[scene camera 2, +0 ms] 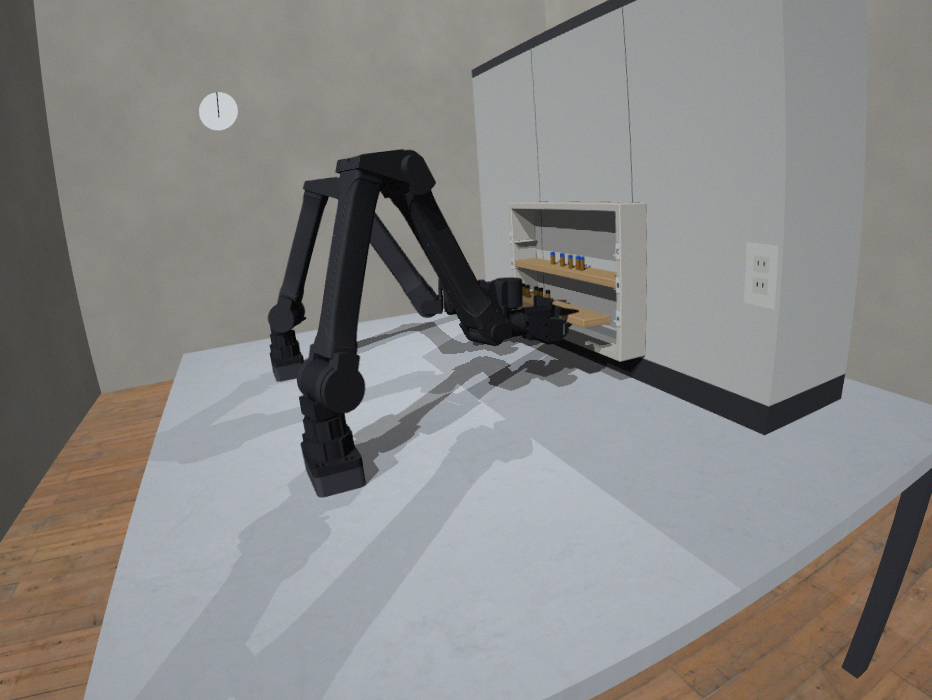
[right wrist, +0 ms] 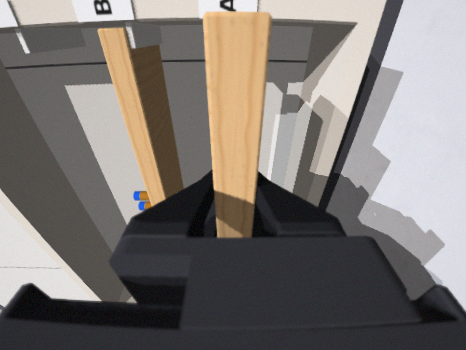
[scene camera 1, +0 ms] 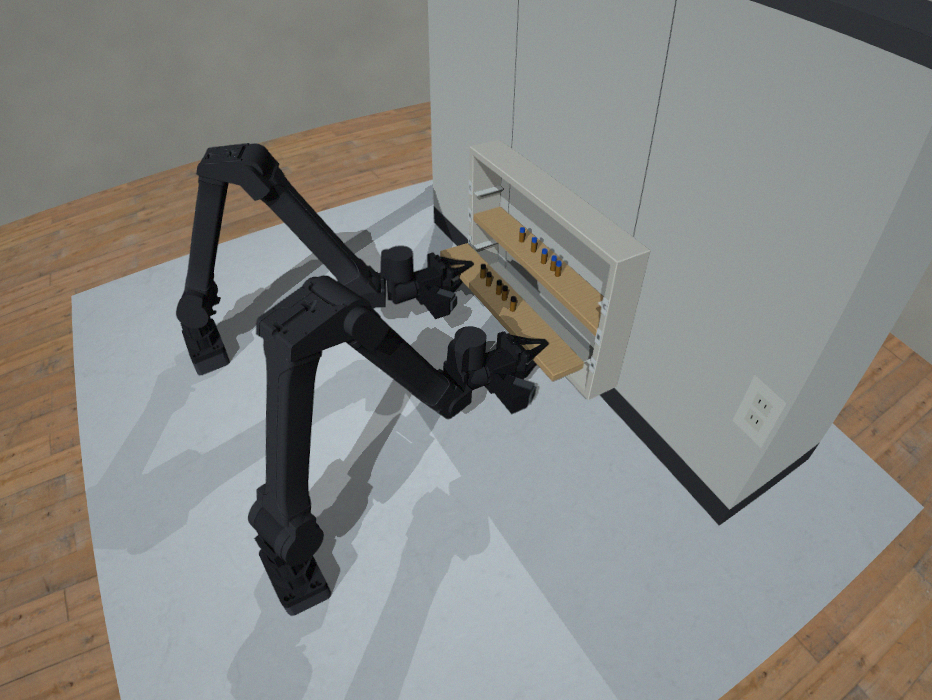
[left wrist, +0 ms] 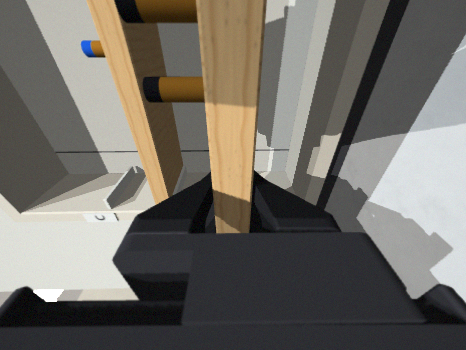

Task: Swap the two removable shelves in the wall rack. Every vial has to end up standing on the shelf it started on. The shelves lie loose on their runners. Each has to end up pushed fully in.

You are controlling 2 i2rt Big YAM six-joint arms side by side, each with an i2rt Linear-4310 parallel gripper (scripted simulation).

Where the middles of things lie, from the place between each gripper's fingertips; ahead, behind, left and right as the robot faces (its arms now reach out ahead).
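The wall rack [scene camera 1: 627, 257] is 8 cm above my right hand [scene camera 1: 546, 345], 10 cm ahead of it and 15 cm to the left of it.
From the same wall rack, my left hand [scene camera 1: 472, 266] is 15 cm to the left, 8 cm below and 9 cm short of it.
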